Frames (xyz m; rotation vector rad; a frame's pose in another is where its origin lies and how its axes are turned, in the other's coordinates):
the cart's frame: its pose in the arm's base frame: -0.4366 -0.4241 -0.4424 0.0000 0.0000 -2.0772
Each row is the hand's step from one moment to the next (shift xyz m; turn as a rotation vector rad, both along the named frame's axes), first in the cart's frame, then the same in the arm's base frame.
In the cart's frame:
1: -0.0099 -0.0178 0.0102 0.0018 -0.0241 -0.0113
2: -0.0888 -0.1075 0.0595 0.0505 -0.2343 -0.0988
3: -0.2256 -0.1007 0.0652 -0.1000 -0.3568 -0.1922
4: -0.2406 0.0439 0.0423 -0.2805 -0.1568 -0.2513
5: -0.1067 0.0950 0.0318 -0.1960 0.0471 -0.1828
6: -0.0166 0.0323 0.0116 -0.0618 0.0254 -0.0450
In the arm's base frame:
1: -0.0108 0.0173 0.0102 -0.0219 0.0101 -0.0113
2: -0.0509 0.1298 0.0595 -0.2294 0.0695 -0.0988
3: 0.0214 0.2461 0.0652 -0.2635 0.2605 -0.1922
4: 0.1551 0.1891 0.0423 -0.0011 0.3213 -0.2513
5: 0.1348 0.0472 0.0318 0.1363 0.1486 -0.1828
6: 0.0363 -0.0012 0.0116 0.0522 0.0417 -0.0450

